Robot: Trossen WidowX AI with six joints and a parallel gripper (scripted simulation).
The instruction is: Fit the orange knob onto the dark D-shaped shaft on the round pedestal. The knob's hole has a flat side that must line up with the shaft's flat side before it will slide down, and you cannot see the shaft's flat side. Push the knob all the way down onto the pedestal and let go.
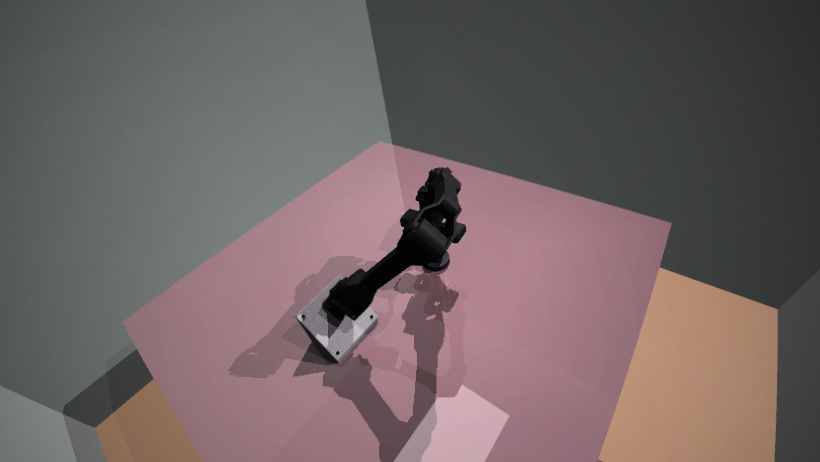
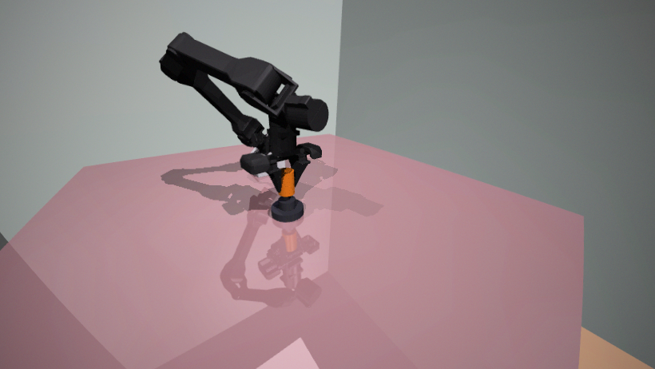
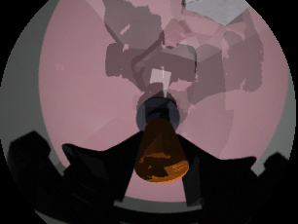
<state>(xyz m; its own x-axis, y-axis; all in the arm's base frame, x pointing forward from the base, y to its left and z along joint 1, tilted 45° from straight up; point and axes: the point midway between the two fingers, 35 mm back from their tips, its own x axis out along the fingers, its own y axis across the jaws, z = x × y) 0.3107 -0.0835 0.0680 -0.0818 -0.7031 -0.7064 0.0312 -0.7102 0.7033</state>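
My gripper tip is now 2 cm below the orange knob. Round my gripper tip: dark round pedestal: 4 cm below.
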